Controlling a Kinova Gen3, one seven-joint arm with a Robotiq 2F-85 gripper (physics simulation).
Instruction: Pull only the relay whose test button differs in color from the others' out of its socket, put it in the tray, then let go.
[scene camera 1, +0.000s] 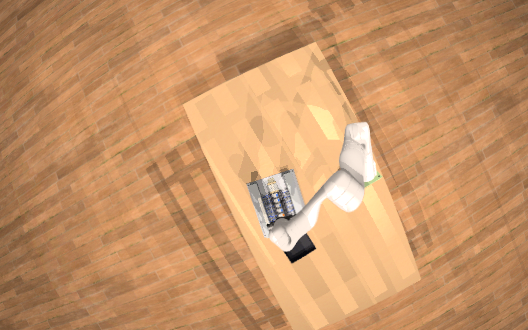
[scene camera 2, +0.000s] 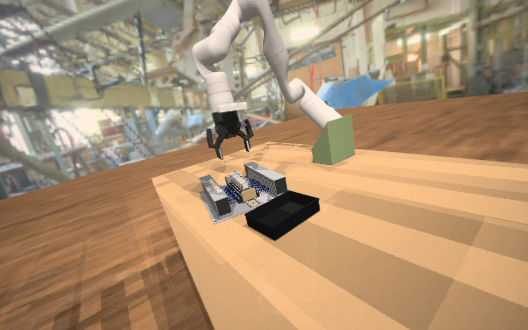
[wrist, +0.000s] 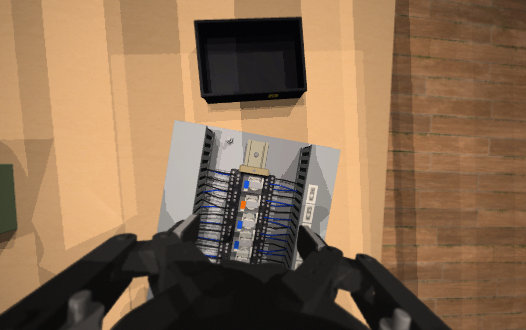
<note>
I see my gripper (scene camera 2: 235, 155) and a grey panel (scene camera 1: 279, 178).
My gripper is seen too in the wrist view (wrist: 249, 231). The grey panel is seen too in the wrist view (wrist: 282, 158).
</note>
